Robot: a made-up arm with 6 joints.
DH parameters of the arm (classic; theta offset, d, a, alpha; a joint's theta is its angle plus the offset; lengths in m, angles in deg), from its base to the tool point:
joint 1: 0 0.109 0 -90
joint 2: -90 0 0.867 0
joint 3: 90 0.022 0 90
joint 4: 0 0.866 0 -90
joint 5: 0 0 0 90
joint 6: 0 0.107 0 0
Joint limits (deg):
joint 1: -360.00..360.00
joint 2: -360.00..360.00
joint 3: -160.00..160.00
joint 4: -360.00..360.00
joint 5: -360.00..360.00
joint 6: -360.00..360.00
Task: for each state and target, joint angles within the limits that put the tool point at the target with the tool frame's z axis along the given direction. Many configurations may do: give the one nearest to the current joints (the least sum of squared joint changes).
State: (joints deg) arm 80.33 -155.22 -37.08 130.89 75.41 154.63
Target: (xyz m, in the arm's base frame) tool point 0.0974 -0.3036 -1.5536 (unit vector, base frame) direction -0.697 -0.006 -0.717
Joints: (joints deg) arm 123.20 -147.17 -40.95 114.85 40.27 154.63
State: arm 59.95 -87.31 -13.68 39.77 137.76 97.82
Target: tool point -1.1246 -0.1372 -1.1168 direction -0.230 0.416 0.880
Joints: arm 10.51 -135.32 -9.01 35.37 128.84 97.82
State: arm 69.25 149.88 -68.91 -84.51 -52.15 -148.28
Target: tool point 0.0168 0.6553 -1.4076 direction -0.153 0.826 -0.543
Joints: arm 84.43 184.16 -50.87 -55.75 -16.33 -148.28
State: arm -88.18 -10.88 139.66 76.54 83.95 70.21
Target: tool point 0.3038 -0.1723 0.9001 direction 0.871 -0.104 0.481
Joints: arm -42.18 -43.32 126.10 127.33 39.67 70.21
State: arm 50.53 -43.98 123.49 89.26 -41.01 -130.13
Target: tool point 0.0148 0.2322 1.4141 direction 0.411 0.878 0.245
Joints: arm 92.96 -35.81 84.14 130.25 -36.67 -130.13
